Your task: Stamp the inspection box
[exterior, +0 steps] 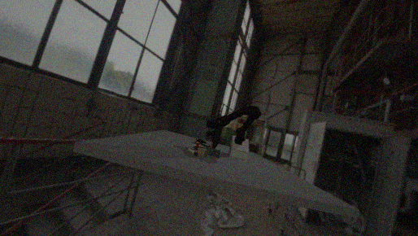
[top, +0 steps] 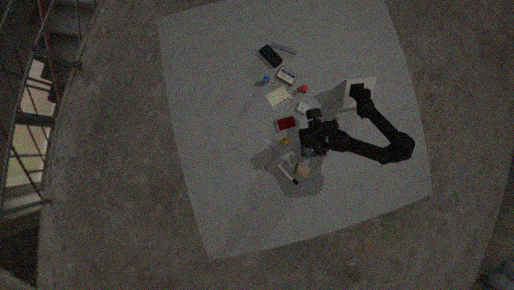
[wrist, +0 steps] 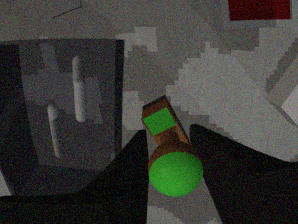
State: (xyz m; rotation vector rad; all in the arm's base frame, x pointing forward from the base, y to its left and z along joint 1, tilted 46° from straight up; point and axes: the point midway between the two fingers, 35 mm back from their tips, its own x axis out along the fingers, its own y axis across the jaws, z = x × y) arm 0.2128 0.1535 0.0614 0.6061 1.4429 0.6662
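Now: the red ink pad 110 mm ahead of my gripper tip, 60 mm to the right of it and 30 mm below it. The rest, counted from my gripper tip: dark tray: 70 mm to the left, 20 mm below; then green-knobbed stamp: 10 mm below, 10 mm behind; then yellow-knobbed stamp: 130 mm ahead, 20 mm to the left, 10 mm below.
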